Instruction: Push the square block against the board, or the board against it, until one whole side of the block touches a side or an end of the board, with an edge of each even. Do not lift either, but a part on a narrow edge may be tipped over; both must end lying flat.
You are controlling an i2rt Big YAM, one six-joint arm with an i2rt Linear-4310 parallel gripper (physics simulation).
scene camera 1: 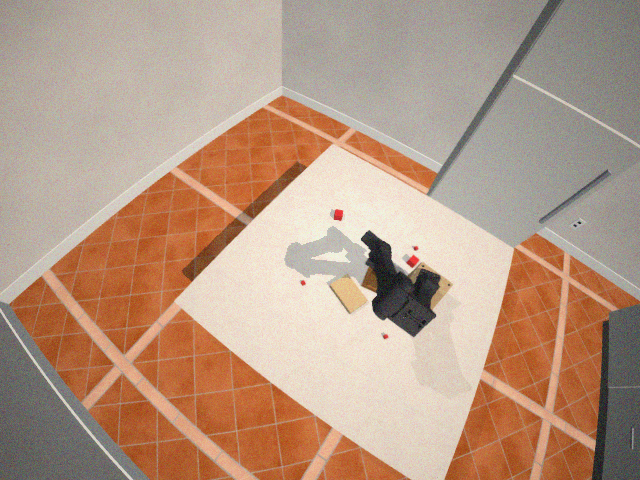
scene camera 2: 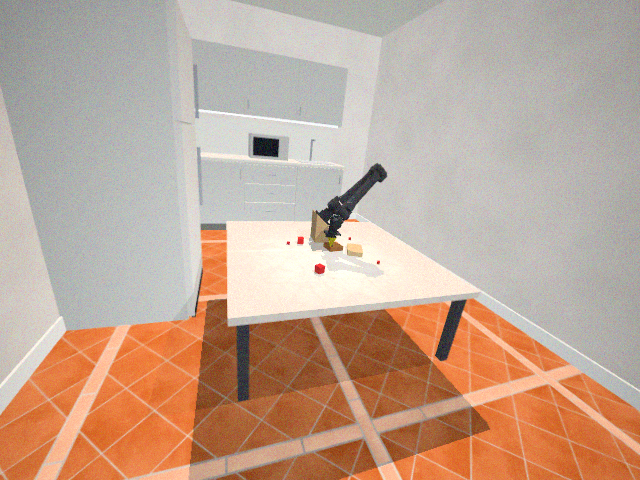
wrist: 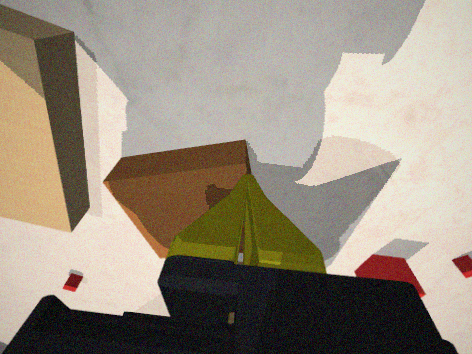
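Where they show: gripper, fingertip midpoint: point(scene camera 1: 371, 266) point(scene camera 2: 330, 246) point(wrist: 247, 182); arm's base, origin of the base link: point(scene camera 2: 321, 218).
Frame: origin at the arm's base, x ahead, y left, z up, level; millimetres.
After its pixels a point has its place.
The square block point(scene camera 1: 368, 279) @[x 216, y 35, z -129 mm] point(scene camera 2: 336, 247) @[x 231, y 17, z -133 mm] point(wrist: 155, 195) @[x 216, y 37, z -129 mm] is dark brown and lies flat on the table, partly hidden by the arm in scene camera 1. The board point(scene camera 1: 348, 294) @[x 268, y 146, z -129 mm] point(scene camera 2: 354, 250) @[x 312, y 108, z -129 mm] point(wrist: 25, 155) @[x 258, y 108, z -129 mm] is a pale wooden slab, lying flat. A gap separates the two, and the block is turned at an angle to the board. My gripper point(scene camera 2: 331, 243) @[x 225, y -29, z -125 mm] point(wrist: 247, 182) @[x 225, y -29, z -125 mm] is shut and empty, pointing down. In the wrist view its yellow-green tips are at the block's side that faces away from the board; contact cannot be told. The arm hides the tips in scene camera 1.
A large red cube point(scene camera 1: 412, 260) @[x 57, y -160, z -119 mm] point(scene camera 2: 300, 240) @[x 67, y -178, z -132 mm] point(wrist: 387, 270) @[x 71, y -165, z -140 mm] and a small one point(scene camera 1: 415, 248) @[x 55, y -255, z -147 mm] point(scene camera 2: 288, 242) @[x 56, y -260, z -145 mm] point(wrist: 464, 265) @[x 58, y -254, z -149 mm] are near the arm's wooden base plate point(scene camera 1: 443, 284) @[x -62, y -22, z 30 mm] point(scene camera 2: 316, 227) @[x 57, y -61, z -46 mm]. Another large red cube point(scene camera 1: 338, 214) @[x 489, y -212, z -118 mm] point(scene camera 2: 320, 268) @[x 514, y -231, z -125 mm] stands farther off. Small red cubes point(scene camera 1: 302, 282) @[x 474, y 192, z -142 mm] point(scene camera 1: 385, 336) @[x 47, y 234, z -143 mm] lie beyond the board.
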